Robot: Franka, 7 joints.
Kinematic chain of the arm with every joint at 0, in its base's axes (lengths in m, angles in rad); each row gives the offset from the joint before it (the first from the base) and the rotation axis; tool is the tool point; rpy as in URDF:
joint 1: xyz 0 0 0.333 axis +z
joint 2: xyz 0 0 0 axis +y
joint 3: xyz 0 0 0.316 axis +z
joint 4: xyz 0.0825 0 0 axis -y
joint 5: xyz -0.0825 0 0.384 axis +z
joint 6: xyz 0 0 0 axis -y
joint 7: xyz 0.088 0 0 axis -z
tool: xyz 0 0 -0.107 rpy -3.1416 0 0
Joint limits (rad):
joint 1: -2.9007..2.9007
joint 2: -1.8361..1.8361
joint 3: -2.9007..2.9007
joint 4: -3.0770..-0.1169
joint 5: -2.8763..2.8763
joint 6: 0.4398..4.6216
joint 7: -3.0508..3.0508
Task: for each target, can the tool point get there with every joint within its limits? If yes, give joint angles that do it. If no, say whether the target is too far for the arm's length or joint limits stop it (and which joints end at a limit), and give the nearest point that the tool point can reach.
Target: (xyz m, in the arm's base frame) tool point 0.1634 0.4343 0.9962
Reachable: yes | joints -1.9633 -1.2331 0.1010 -1.0185 1.4796 2.9252 1.9390
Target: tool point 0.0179 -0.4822 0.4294
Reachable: yes | joints 0.4063 -1.4113 -1.1377 -1.9965 -1.1738 0.8236 -1.3005
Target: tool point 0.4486 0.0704 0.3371
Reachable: yes | joints 2.2016 0.0923 -1.8541 -2.4185 -1.2426 1.7372 -2.2491
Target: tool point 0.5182 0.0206 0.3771
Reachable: yes | joints 2.0053 -0.8102 -1.8838 -2.4233 -0.3472 4.1030 1.7442
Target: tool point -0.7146 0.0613 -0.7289
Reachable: no: too far | nearest point -0.5098 0.0593 -0.3068 | short by 0.469 m
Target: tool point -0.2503 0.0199 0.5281
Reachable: yes | joints 0.5868 1.1326 2.4435 -2.6170 0.4474 1.5084 0.2758
